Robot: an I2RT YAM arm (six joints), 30 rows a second.
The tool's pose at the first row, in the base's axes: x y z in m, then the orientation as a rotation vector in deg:
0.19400 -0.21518 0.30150 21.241 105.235 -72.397
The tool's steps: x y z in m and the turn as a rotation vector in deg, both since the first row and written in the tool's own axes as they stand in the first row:
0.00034 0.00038 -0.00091 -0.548 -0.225 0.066
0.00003 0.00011 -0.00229 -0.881 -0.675 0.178
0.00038 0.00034 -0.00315 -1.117 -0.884 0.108
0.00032 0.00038 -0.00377 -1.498 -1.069 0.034
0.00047 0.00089 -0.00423 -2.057 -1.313 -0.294
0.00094 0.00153 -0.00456 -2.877 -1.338 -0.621
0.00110 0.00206 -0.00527 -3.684 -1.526 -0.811
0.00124 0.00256 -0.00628 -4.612 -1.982 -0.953
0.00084 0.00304 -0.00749 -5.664 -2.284 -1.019
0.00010 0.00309 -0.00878 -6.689 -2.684 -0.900
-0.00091 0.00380 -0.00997 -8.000 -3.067 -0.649
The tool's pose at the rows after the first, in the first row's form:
0.19361 -0.21429 0.30111 20.844 105.330 -71.819
0.19296 -0.21315 0.30169 20.449 105.095 -71.411
0.19249 -0.21237 0.30139 20.115 105.079 -71.226
0.19226 -0.21180 0.30149 19.716 105.165 -70.904
0.19228 -0.21120 0.30111 18.956 105.399 -70.579
0.19226 -0.21073 0.30039 18.206 105.958 -70.005
0.19217 -0.20991 0.30003 17.470 106.313 -69.345
0.19193 -0.20884 0.29974 16.529 106.481 -68.527
0.19190 -0.20749 0.29990 15.694 106.809 -67.539
0.19176 -0.20619 0.30061 14.971 106.958 -66.452
0.19225 -0.20462 0.30111 14.221 107.208 -64.999

